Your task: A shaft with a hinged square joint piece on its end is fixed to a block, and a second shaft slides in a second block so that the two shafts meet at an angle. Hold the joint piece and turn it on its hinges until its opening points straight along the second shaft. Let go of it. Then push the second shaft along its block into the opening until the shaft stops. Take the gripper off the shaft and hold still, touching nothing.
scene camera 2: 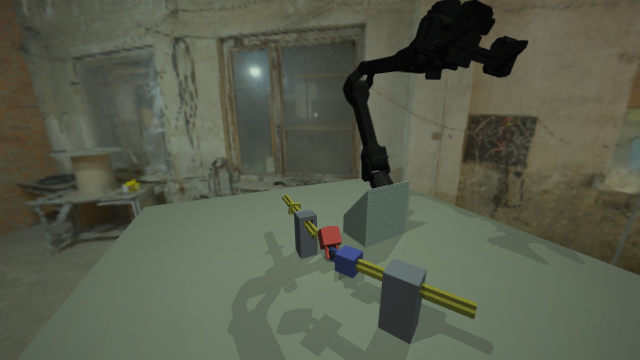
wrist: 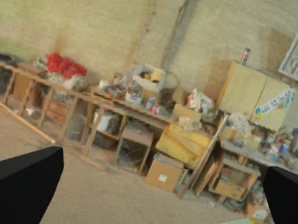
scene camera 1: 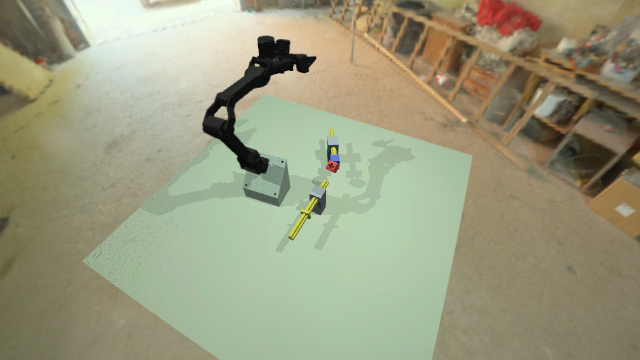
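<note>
Nothing is held by my gripper [scene camera 2: 499,35], which is open. I can see the gripper in scene camera 1 [scene camera 1: 308,56] as well, and the wrist view [wrist: 168,170] shows it too.
</note>
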